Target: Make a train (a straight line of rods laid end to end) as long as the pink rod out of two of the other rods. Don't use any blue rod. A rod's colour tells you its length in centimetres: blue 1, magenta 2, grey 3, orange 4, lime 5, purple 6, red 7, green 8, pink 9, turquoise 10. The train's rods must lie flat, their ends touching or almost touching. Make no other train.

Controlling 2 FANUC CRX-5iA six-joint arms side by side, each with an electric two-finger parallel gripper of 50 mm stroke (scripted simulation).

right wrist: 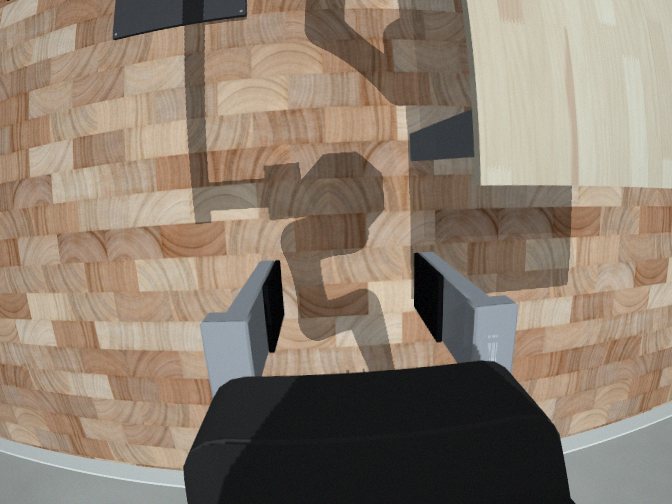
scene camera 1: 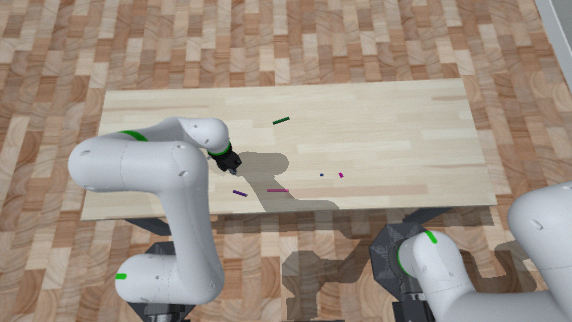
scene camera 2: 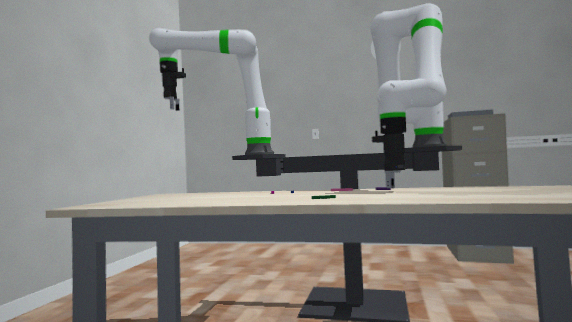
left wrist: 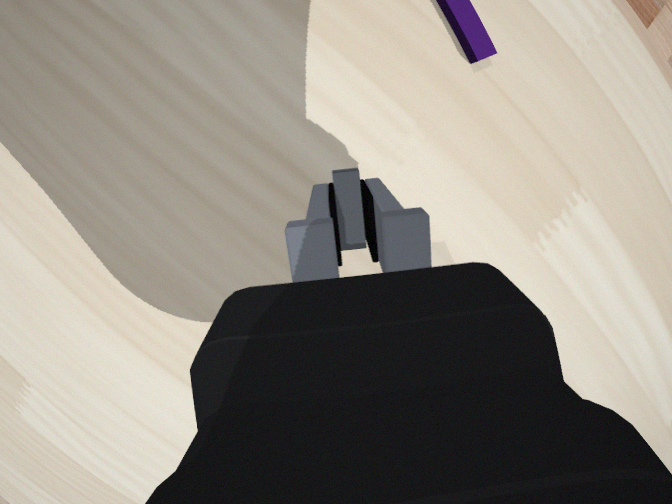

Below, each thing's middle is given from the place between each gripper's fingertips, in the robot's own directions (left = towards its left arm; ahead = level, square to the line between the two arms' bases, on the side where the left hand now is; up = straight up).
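Grey rod (left wrist: 346, 182): 2 cm below my left hand (scene camera 2: 390, 187).
The rod is 45 cm below my right hand, 111 cm to the left of it and 46 cm ahead of it.
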